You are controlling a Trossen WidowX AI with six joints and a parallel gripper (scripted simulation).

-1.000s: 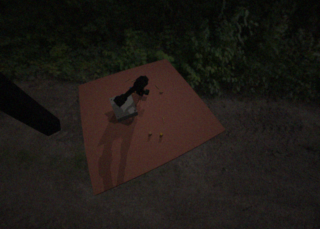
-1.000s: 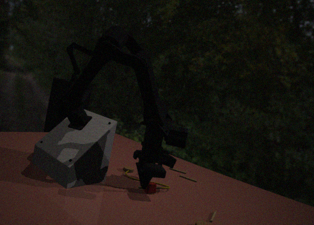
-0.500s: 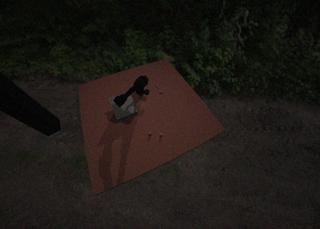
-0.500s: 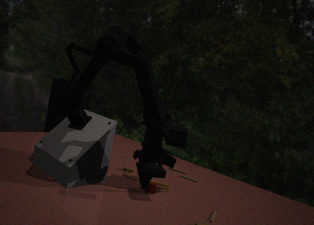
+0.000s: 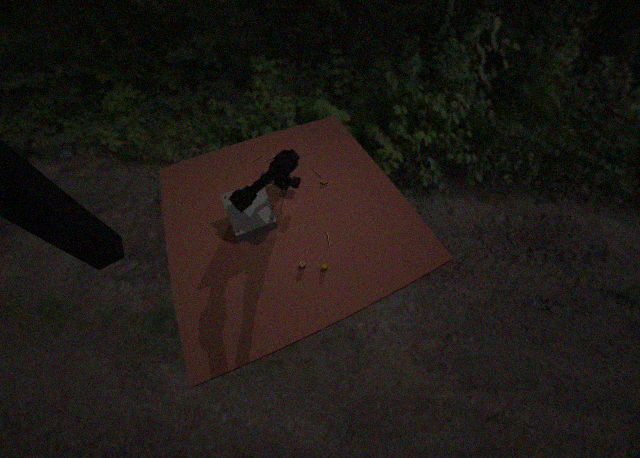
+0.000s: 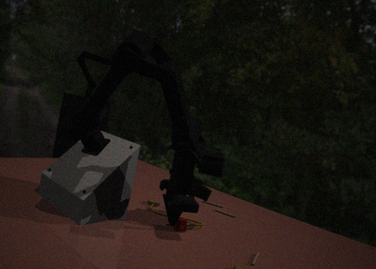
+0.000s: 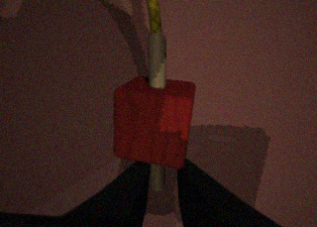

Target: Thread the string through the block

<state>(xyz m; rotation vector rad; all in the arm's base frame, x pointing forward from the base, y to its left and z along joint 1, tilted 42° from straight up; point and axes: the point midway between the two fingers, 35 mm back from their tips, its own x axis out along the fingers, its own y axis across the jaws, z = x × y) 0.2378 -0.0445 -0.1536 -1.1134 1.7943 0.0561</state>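
The small red block is 1 cm ahead of my gripper tip and 2 cm to the left of it. The rest, counted from my gripper tip: thin wooden stick (2 cm ahead, 3 cm to the left); flat piece (14 cm behind, 12 cm to the left, 1 cm below).
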